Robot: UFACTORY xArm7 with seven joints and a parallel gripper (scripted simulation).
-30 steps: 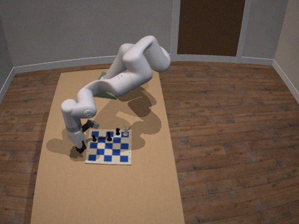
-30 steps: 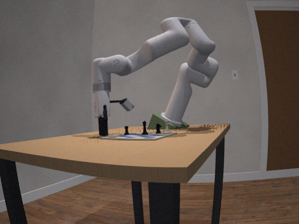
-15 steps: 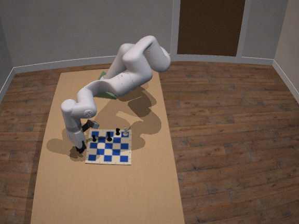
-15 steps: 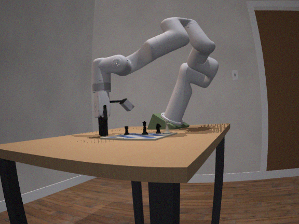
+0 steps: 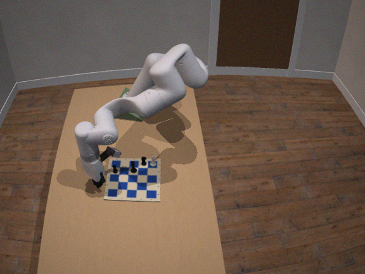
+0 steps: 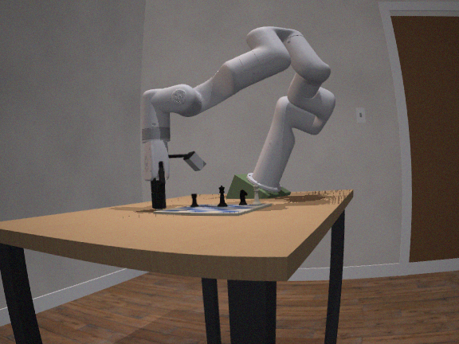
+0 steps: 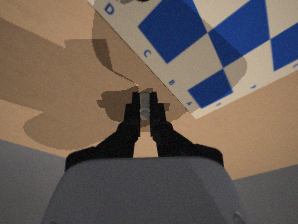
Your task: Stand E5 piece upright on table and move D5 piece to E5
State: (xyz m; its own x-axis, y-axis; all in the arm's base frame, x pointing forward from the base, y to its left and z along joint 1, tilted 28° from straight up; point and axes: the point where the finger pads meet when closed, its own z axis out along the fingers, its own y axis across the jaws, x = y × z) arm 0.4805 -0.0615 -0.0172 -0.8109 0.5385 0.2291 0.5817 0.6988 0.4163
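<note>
The white pawn is 10 mm below my hand. Also, from my hand: chessboard 50 mm behind, 140 mm to the left, 20 mm below; then black knight 140 mm behind, 170 mm to the left, 10 mm below; then black pawn 80 mm behind, 60 mm to the left, 10 mm below.
</note>
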